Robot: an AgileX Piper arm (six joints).
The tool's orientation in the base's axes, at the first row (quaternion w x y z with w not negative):
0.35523 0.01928 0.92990 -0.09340
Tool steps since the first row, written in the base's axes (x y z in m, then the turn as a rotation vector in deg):
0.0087 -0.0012 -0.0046 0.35 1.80 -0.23
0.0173 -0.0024 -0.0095 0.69 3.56 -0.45
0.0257 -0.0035 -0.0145 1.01 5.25 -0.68
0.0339 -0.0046 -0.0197 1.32 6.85 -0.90
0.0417 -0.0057 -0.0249 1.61 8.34 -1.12
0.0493 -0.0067 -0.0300 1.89 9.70 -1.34
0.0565 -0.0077 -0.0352 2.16 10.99 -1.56
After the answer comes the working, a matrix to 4 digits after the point.
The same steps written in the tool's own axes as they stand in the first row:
-0.0034 0.0004 0.0093 -0.16 1.84 0.06
-0.0065 0.0009 0.0188 -0.33 3.64 0.11
-0.0095 0.0015 0.0281 -0.46 5.37 0.18
-0.0121 0.0021 0.0375 -0.60 7.00 0.24
-0.0144 0.0027 0.0466 -0.71 8.53 0.31
-0.0167 0.0033 0.0556 -0.82 9.93 0.40
-0.0186 0.0038 0.0643 -0.91 11.26 0.50

The tool's axes in the first row as the columns of a matrix, in the base's axes (rounded; the answer above uses it unrounded):
-0.7469 0.1022 0.6571
-0.0305 0.9818 -0.1874
-0.6643 -0.1600 -0.7302

